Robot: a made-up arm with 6 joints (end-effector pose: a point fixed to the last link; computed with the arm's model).
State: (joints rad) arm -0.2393 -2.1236 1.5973 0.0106 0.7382 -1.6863
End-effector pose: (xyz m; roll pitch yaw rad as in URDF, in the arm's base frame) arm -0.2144 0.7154 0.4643 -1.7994 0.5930 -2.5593
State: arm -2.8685 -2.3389 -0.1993 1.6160 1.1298 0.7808
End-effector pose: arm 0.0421 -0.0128 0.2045 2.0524 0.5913 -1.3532
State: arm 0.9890 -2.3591 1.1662 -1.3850 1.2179 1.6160
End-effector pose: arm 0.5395 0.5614 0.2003 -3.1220 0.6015 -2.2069
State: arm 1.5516 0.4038 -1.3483 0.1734 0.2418 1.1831
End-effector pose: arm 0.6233 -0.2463 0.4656 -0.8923 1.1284 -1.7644
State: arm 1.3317 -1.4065 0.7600 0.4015 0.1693 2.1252
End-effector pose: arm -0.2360 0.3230 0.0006 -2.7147 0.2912 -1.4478
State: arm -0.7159 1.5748 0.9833 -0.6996 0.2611 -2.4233
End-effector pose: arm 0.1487 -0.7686 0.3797 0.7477 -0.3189 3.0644
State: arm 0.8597 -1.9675 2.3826 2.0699 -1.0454 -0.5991
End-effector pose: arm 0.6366 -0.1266 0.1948 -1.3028 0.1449 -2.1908
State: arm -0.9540 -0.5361 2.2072 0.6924 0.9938 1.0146
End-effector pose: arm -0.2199 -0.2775 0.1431 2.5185 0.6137 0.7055
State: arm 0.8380 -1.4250 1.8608 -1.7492 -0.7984 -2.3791
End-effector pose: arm 0.5306 0.0404 0.0676 1.2374 0.7924 -0.8603
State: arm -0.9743 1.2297 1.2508 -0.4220 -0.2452 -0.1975
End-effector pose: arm 0.0060 -0.4222 0.5718 1.1363 0.6853 -1.3319
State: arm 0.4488 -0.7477 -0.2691 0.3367 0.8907 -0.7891
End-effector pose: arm -0.0038 0.4290 0.0357 -0.0522 -0.6982 2.2625
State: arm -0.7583 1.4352 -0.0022 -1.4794 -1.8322 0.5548
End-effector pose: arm -0.6697 -0.6501 0.3306 2.3095 -0.2154 0.2855
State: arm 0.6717 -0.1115 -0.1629 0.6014 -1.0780 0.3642
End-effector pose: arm -0.4070 0.3756 0.1853 -1.3936 0.6932 -0.0891
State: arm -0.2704 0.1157 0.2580 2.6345 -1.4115 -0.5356
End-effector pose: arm -0.4932 -0.2584 0.2697 1.0506 -0.9825 -0.2003
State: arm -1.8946 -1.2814 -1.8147 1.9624 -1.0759 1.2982
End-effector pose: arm 0.6619 -0.5308 0.5489 -2.9783 -0.3052 1.6108
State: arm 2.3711 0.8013 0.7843 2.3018 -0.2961 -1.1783
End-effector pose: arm 0.0784 -0.0998 0.1020 -1.2945 0.3702 1.1018
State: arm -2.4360 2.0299 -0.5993 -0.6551 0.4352 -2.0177
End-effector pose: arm 0.0268 -0.1881 -0.2136 -0.4787 -0.2317 2.7011
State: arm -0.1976 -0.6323 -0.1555 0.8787 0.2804 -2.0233
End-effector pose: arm -0.2392 0.5304 0.6543 -3.0573 -0.5936 -1.9702
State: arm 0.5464 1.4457 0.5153 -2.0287 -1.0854 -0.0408
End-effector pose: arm -0.5749 -0.0796 0.4418 0.4251 -0.8590 0.1656
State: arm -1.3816 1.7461 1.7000 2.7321 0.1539 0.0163
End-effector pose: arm 0.3190 -0.1800 0.5474 -2.2756 -1.3423 -0.0140
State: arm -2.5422 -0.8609 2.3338 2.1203 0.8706 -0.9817
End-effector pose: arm -0.3152 0.0584 0.2929 0.9842 -0.0707 1.0803
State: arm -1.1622 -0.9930 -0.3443 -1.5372 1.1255 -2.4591
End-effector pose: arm -0.8315 -0.1483 0.5871 1.8932 -0.6734 0.6795
